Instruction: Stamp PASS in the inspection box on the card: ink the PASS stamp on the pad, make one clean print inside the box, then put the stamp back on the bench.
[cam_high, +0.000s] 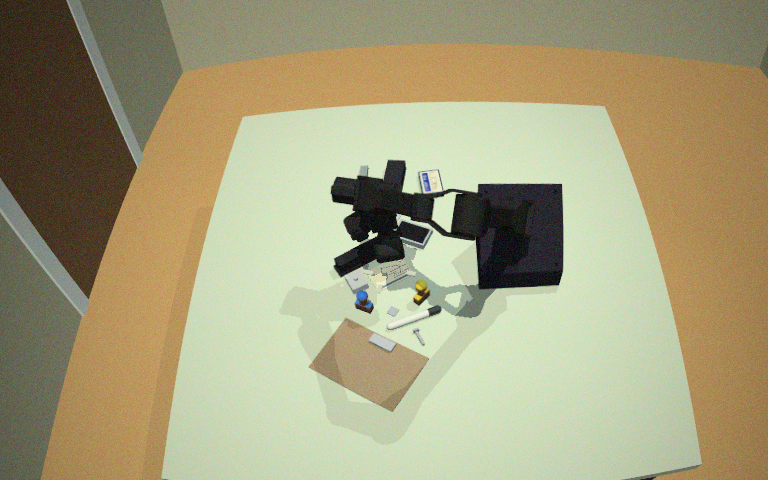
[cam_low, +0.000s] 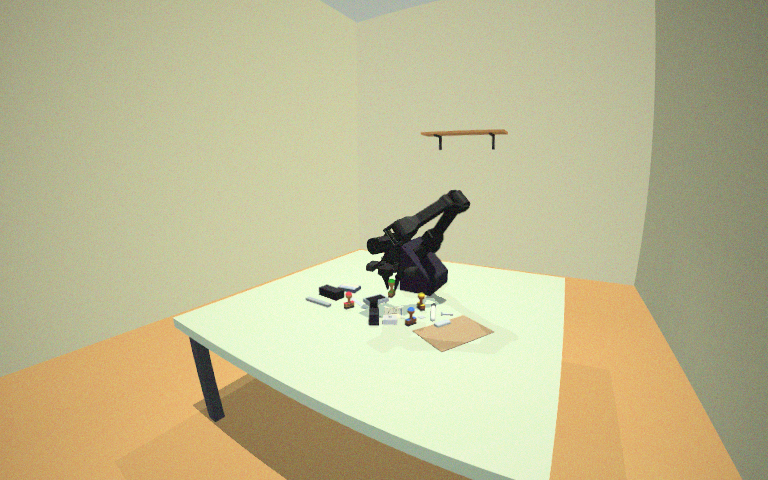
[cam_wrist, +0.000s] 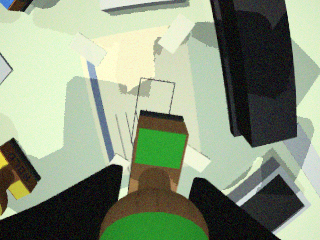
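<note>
Now: the cream card 90 mm below my gripper tip and 10 mm to the left of it. Round my gripper tip: yellow stamp 90 mm to the left, 70 mm below, 70 mm behind; then blue stamp 110 mm to the left, 70 mm below, 60 mm ahead; then green stamp right at my gripper tip.
</note>
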